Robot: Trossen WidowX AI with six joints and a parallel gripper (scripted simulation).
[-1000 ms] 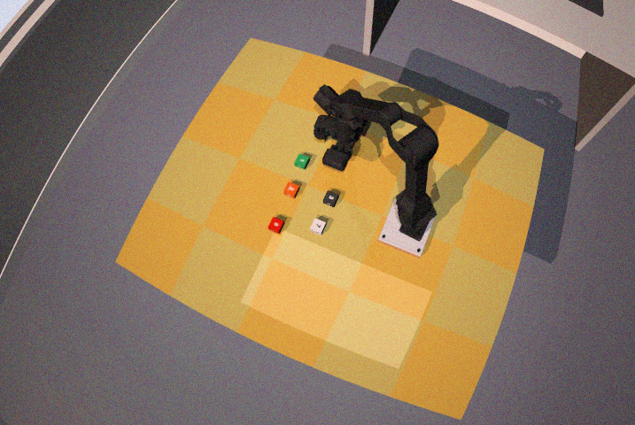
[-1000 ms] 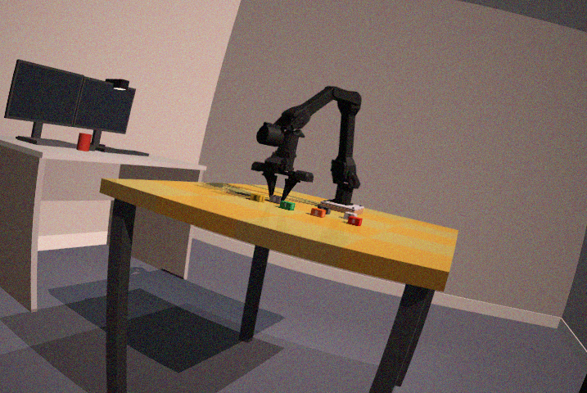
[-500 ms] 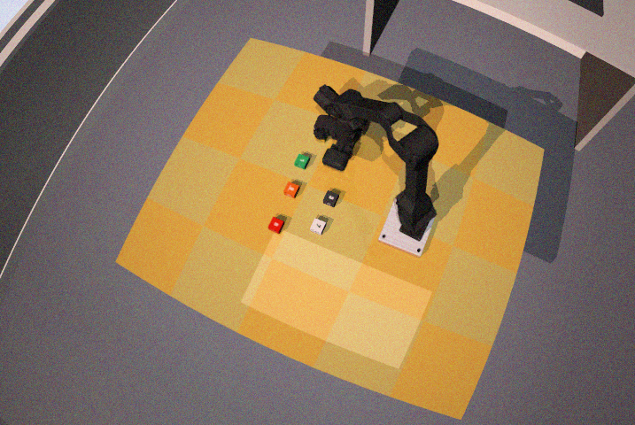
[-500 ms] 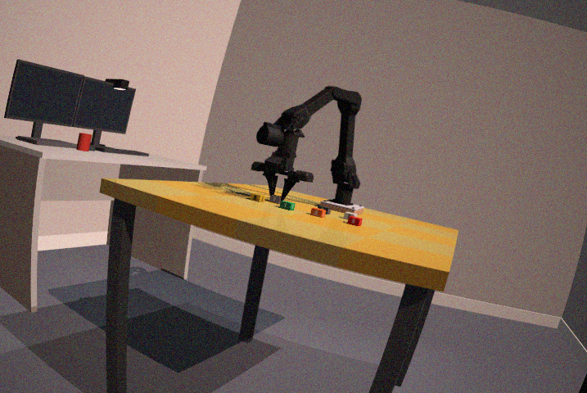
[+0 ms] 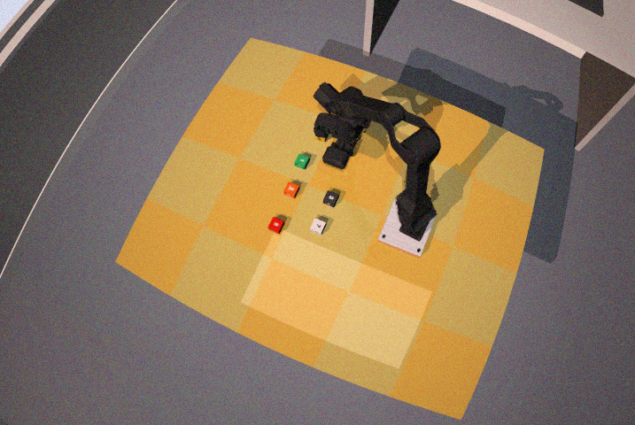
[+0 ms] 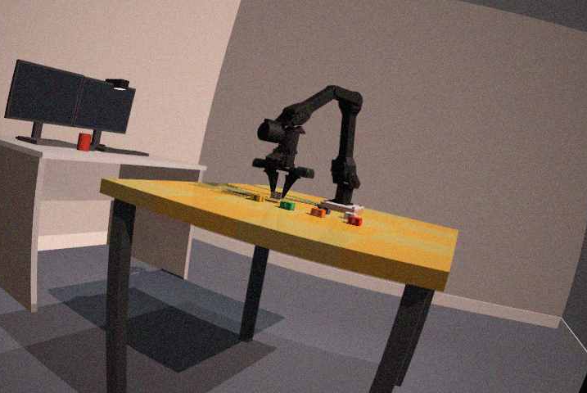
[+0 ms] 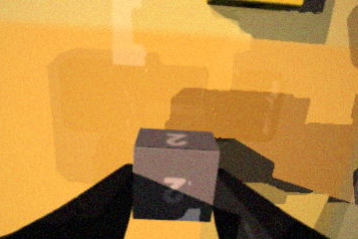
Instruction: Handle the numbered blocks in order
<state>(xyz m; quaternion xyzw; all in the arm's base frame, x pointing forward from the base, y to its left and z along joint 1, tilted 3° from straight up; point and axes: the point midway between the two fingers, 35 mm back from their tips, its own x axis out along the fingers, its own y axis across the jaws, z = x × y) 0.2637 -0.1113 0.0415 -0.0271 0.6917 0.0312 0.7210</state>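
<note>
Now: gripper tip right at the grey block. From my gripper tip the other things lie so: green block (9 cm to the left, 9 cm ahead, 1 cm below); yellow block (9 cm ahead, 2 cm to the right, 1 cm below); dark block (15 cm to the left, 3 cm behind, 1 cm below).
</note>
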